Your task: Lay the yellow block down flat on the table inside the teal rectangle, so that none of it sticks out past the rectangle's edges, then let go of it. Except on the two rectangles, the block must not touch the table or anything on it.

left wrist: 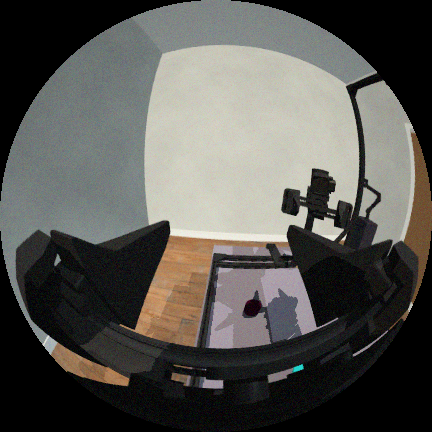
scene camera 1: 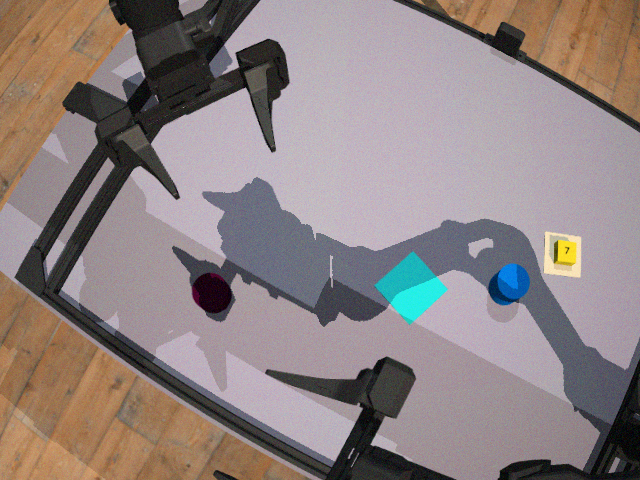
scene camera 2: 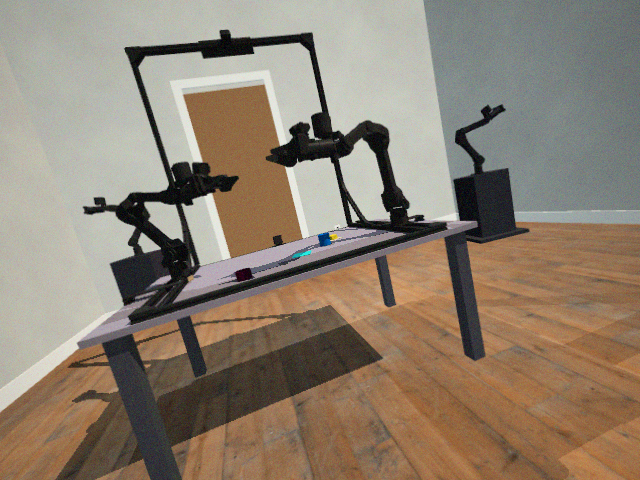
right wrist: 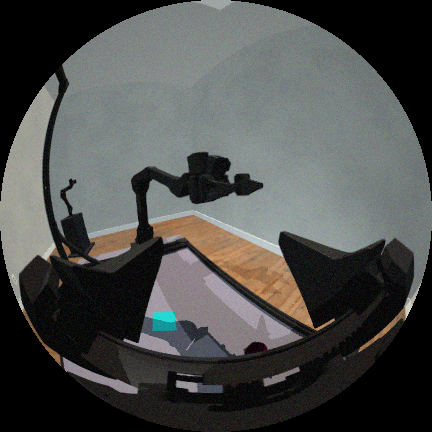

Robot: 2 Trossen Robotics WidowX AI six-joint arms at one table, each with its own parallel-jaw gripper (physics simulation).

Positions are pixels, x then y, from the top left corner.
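There's a blue cylinder (scene camera 1: 512,282) sitting on the table, and a maroon cylinder (scene camera 1: 210,291) is on the table as well. As for my grippers, the left gripper (scene camera 1: 239,423) is open and holding nothing, and it's the same with my right gripper (scene camera 1: 225,173): open, nothing in its grasp.
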